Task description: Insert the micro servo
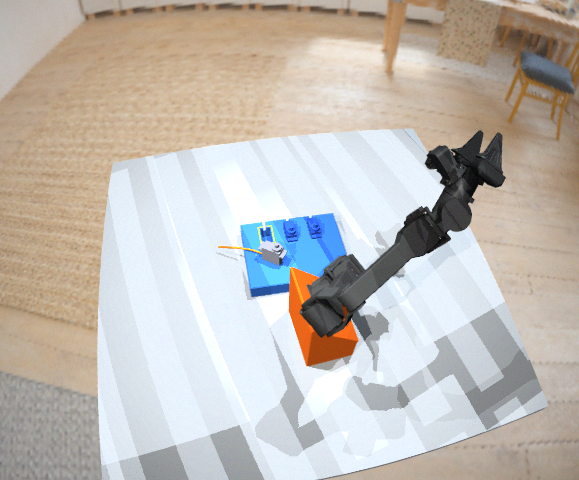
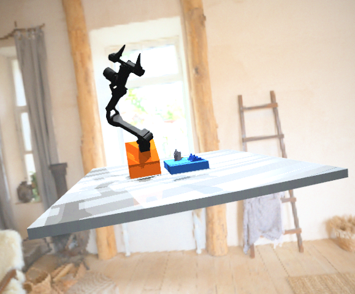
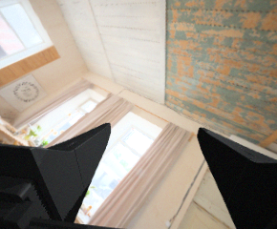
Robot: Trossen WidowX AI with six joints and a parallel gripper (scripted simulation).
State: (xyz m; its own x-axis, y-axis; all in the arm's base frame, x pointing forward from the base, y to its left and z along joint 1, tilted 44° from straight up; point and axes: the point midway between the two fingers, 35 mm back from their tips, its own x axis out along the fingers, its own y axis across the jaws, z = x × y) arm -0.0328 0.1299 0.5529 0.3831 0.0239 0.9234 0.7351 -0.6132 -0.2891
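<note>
My gripper tip is 260 mm short of the deck, 290 mm to the right of it and 650 mm above it.
</note>
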